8 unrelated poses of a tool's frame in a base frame.
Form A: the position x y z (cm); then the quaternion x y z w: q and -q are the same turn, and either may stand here.
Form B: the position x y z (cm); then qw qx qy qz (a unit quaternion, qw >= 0). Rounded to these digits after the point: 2 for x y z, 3 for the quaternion.
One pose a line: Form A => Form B
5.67 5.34 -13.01 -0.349 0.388 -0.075 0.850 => 5.67 5.34 -13.01 0.850 -0.349 0.388 -0.075
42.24 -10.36 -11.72 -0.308 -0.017 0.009 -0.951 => 42.24 -10.36 -11.72 0.951 0.308 0.017 -0.009
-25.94 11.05 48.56 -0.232 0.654 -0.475 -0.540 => -25.94 11.05 48.56 0.540 0.232 -0.654 0.475
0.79 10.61 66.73 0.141 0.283 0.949 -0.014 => 0.79 10.61 66.73 0.014 -0.141 -0.283 -0.949
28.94 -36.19 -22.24 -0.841 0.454 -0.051 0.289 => 28.94 -36.19 -22.24 0.289 -0.841 0.454 -0.051
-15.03 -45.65 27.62 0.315 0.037 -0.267 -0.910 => -15.03 -45.65 27.62 0.910 -0.315 -0.037 0.267
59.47 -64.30 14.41 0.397 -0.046 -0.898 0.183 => 59.47 -64.30 14.41 0.183 0.397 -0.046 -0.898
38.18 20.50 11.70 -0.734 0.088 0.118 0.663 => 38.18 20.50 11.70 0.663 -0.734 0.088 0.118
